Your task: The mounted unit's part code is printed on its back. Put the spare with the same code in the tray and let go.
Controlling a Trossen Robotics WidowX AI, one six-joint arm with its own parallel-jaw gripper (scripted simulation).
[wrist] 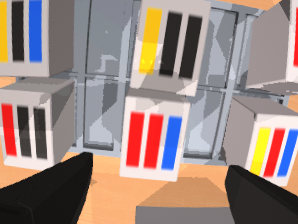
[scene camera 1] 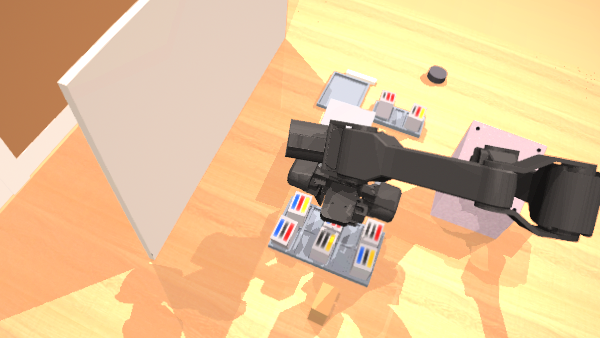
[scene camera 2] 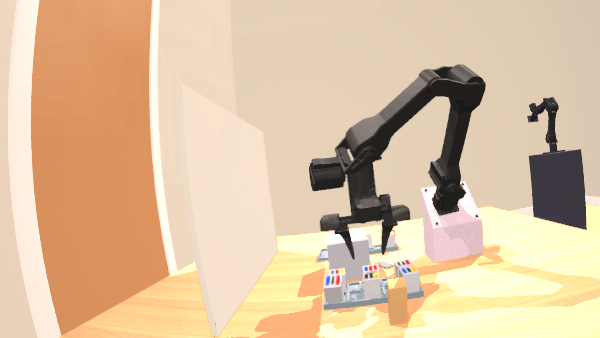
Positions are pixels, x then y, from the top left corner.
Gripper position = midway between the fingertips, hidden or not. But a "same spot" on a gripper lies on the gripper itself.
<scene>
my gripper: wrist 161,169; scene camera 1; scene camera 2
same spot on my gripper: (scene camera 2: 343,230) = (scene camera 1: 312,190)
</scene>
